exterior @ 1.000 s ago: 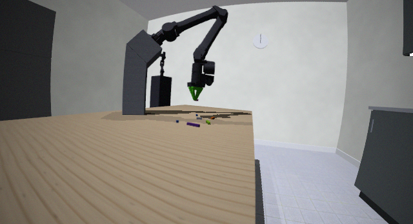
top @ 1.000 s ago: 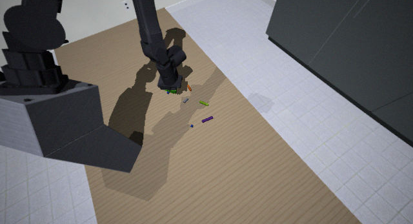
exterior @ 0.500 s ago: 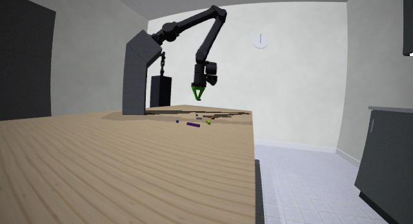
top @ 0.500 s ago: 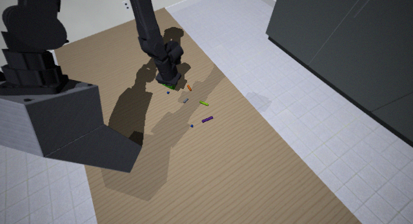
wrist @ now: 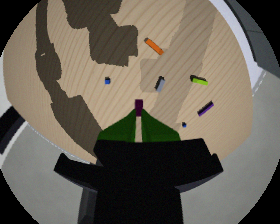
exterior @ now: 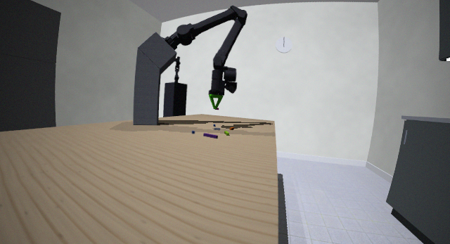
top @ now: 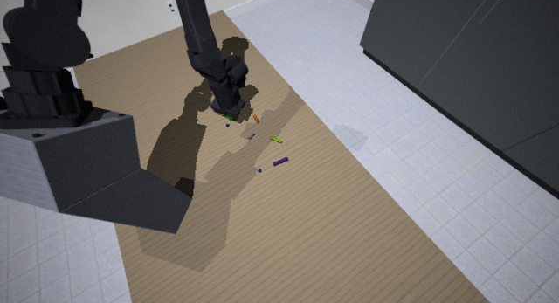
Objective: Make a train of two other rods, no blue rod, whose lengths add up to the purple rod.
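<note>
Right now my hand is 4 cm short of the grey rod, 3 cm to the left of it and 11 cm above it. From my hand the other things lie so: orange rod (8 cm ahead, 5 cm to the left, 11 cm below); magenta rod (1 cm ahead, 1 cm to the left, 1 cm below); lime rod (13 cm ahead, 8 cm to the right, 11 cm below).
</note>
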